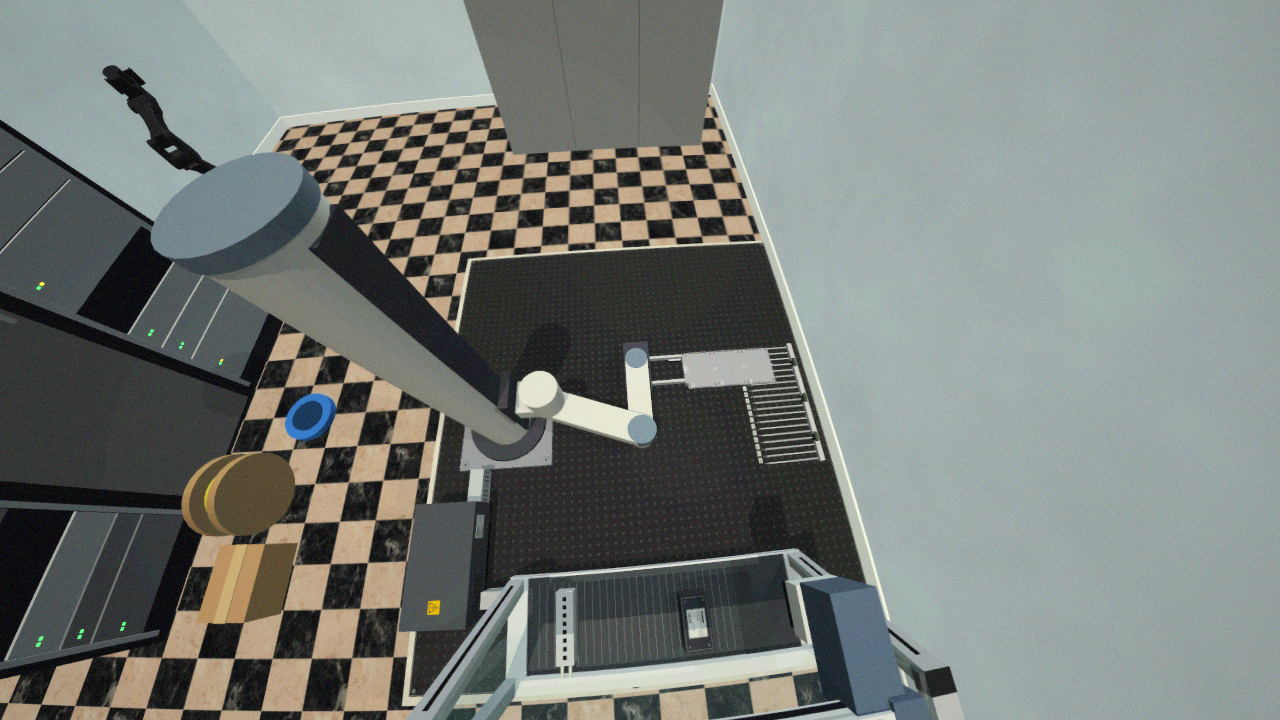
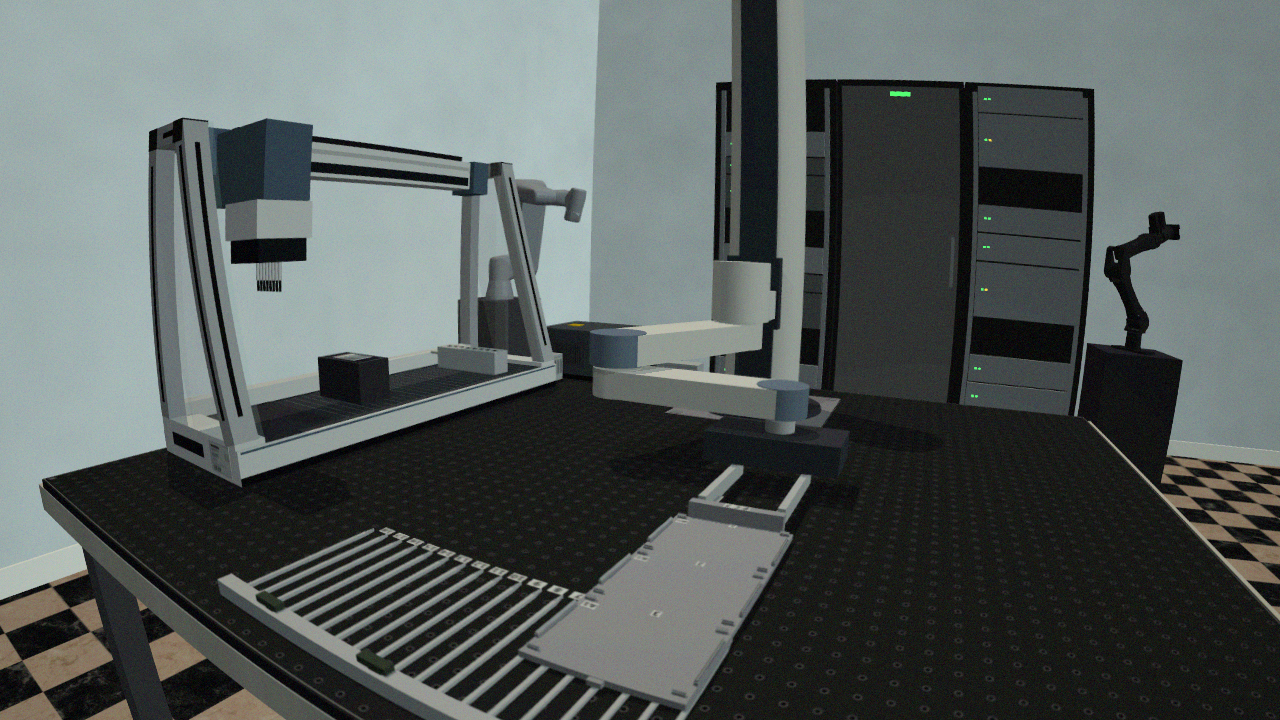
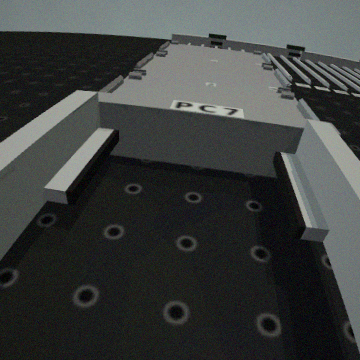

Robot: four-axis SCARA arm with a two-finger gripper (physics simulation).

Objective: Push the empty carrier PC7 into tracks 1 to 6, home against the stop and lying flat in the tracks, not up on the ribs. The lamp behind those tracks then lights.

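Frame: origin at the arm's base, x ahead, y left, z up, level; centimetres.
Where they show: gripper, between the fingertips: [image 1: 683, 368] [image 2: 740, 510] [image 3: 197, 126]; arm's base, origin of its link: [image 1: 510, 423].
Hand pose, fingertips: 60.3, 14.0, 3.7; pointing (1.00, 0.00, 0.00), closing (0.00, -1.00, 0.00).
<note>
Things, the pixels of their top centre, and the offset from my fingertips, as dx, dy, dz. "*": a spot on its surface instead.
- flat grey carrier PC7, centre of its top: [image 2: 683, 566] [image 3: 215, 50] [image 1: 729, 365] +16.3, -0.3, +0.6
- black box, a spot on its surface: [image 2: 353, 377] * -3.8, -67.1, +7.0
- white strip, a spot on its surface: [image 2: 472, 359] * -37.5, -68.3, +5.1
The flat grey carrier PC7 [image 1: 729, 368] [image 2: 662, 591] [image 3: 210, 70] is empty and lies partly over the track ribs, its front edge short of the stop rail [image 1: 806, 402] [image 2: 313, 630] [image 3: 255, 45]. Short rib ends show between them. I cannot tell whether it lies down in the tracks or up on the ribs. My gripper [image 1: 682, 369] [image 2: 739, 513] [image 3: 197, 126] is shut, with nothing held between its two spaced fingers; their tips are at the carrier's raised rear wall. The dark green block [image 3: 217, 39] on the stop behind the carrier looks unlit.
More ribs run beside the carrier, with another dark block [image 2: 374, 661] [image 3: 295, 50] on the stop. A gantry frame [image 2: 384, 167] stands at one side of the table, holding a black box [image 1: 695, 621] [image 2: 353, 377] and a white strip [image 1: 564, 626] [image 2: 472, 359]. The arm's column [image 2: 789, 179] stands behind the gripper.
</note>
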